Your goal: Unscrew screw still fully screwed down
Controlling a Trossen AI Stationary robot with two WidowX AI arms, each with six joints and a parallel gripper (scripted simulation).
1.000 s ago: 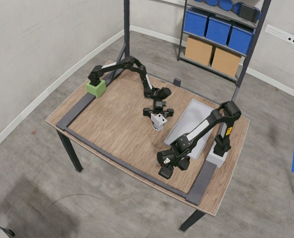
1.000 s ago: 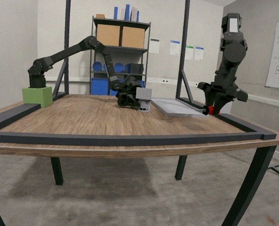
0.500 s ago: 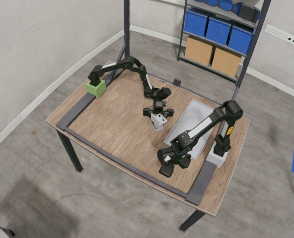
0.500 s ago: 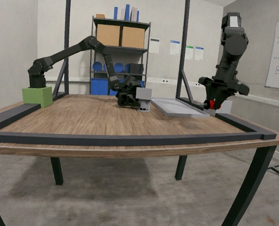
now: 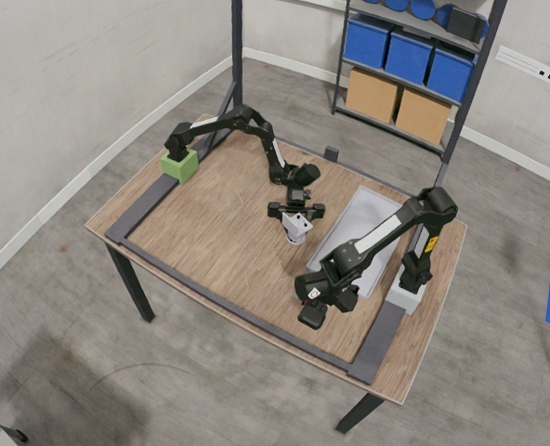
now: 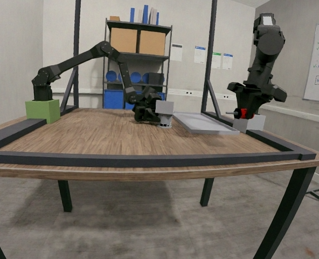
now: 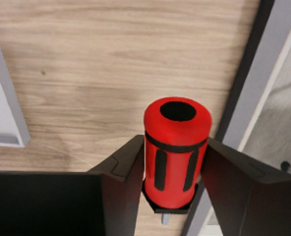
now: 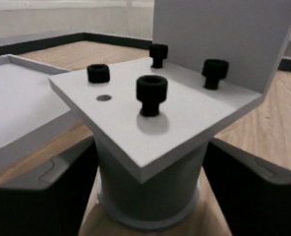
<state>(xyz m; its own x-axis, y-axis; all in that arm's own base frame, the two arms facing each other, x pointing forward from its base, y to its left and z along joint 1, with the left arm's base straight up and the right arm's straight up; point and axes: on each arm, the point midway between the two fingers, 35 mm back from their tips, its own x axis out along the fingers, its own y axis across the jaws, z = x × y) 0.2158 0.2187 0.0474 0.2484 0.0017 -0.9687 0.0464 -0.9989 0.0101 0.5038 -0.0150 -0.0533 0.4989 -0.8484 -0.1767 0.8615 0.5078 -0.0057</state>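
Note:
My right gripper is now 2 cm short of the grey joint module and 2 cm to the right of it. Round my right hand: grey bracket 2 cm ahead, 2 cm to the left, 4 cm above; red screwdriver 26 cm ahead, 20 cm to the left, 8 cm above; shallow grey tray 10 cm behind, 21 cm to the left, 3 cm below.

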